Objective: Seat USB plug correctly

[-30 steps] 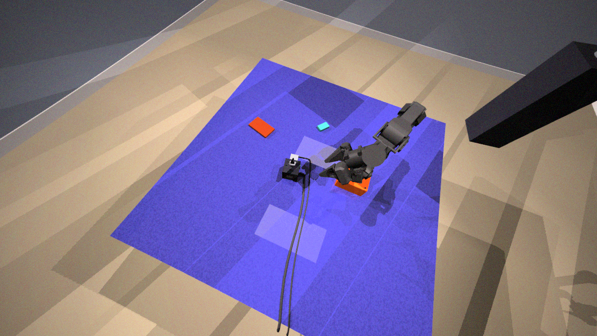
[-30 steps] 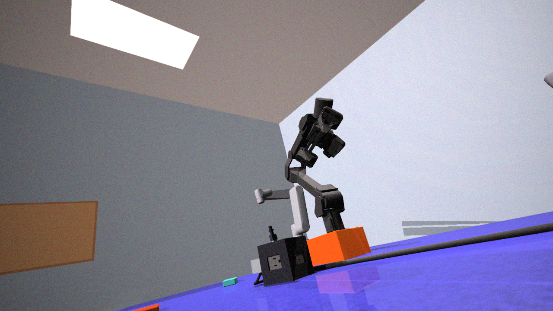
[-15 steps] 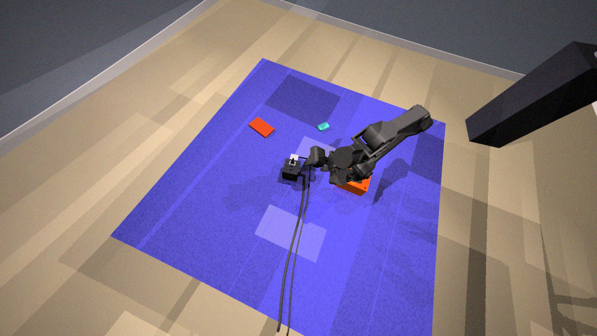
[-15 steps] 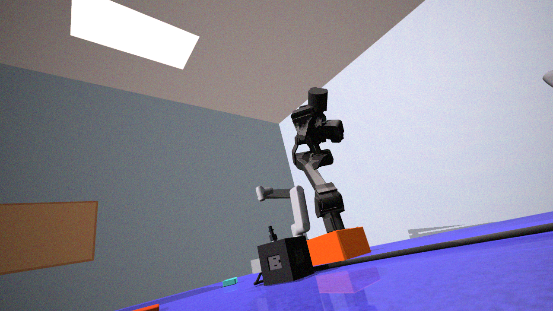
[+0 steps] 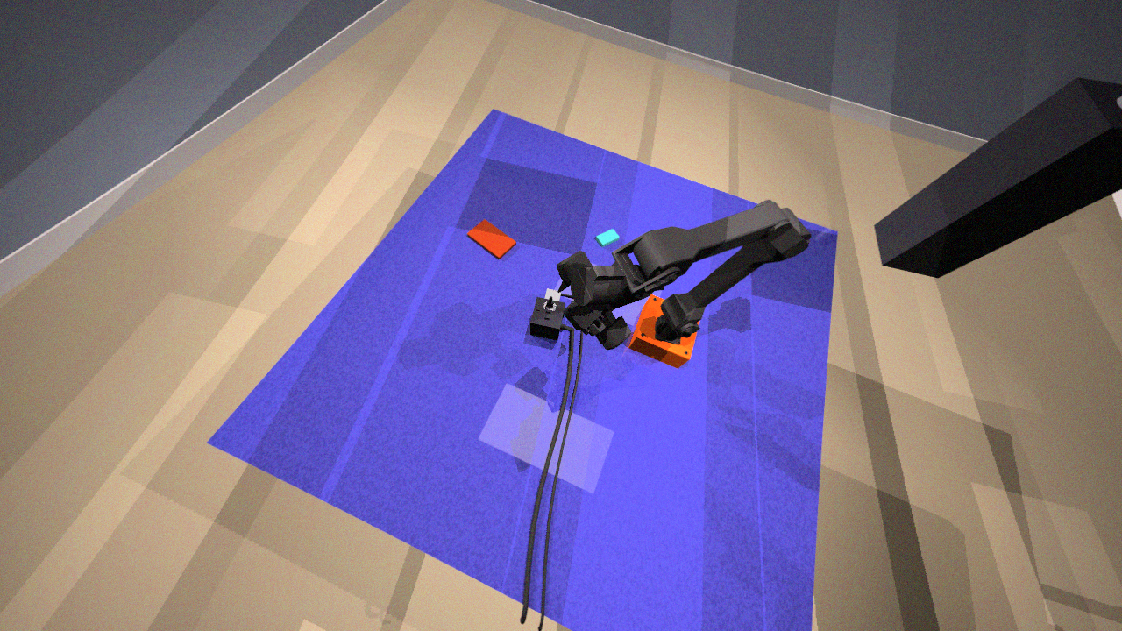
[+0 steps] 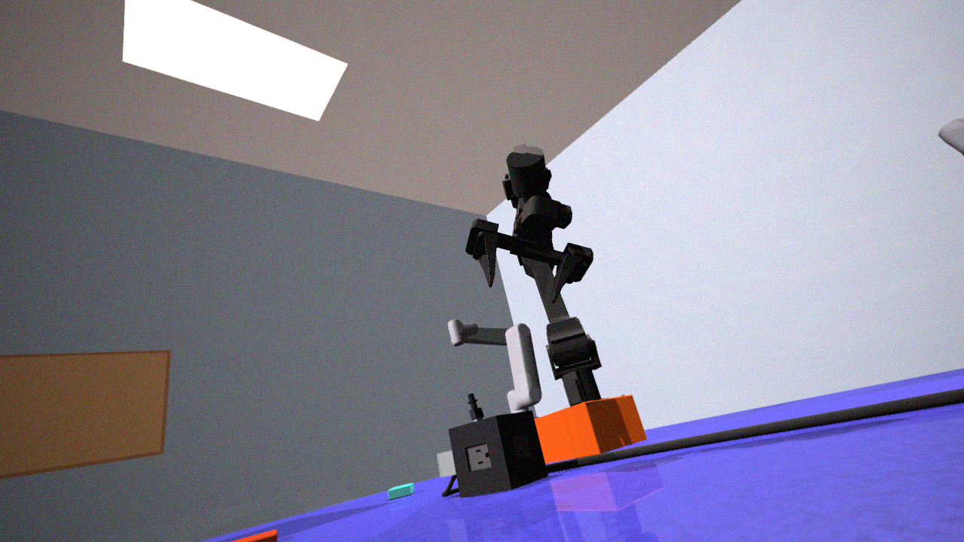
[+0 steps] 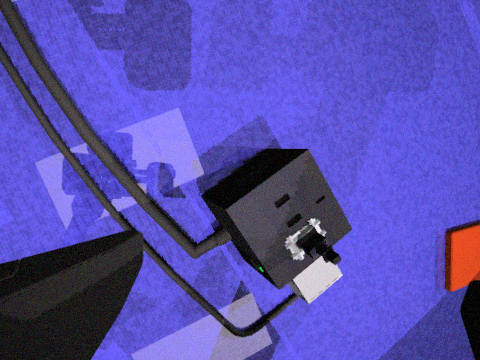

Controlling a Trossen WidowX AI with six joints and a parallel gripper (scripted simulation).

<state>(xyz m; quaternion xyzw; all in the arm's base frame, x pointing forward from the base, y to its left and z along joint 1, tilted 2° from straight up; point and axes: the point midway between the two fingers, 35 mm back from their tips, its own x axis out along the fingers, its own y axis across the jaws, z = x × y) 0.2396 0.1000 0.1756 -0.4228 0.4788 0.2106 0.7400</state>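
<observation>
My gripper tip is now 14 cm above the usb plug, 8 cm to the left of it and 6 cm short of it. The rest, counted from my gripper tip: red flat piece: 29 cm to the right, 29 cm ahead, 22 cm below; usb socket: 16 cm below, 7 cm to the right, 6 cm ahead; cyan block: 39 cm to the right, 22 cm below, 5 cm behind.
</observation>
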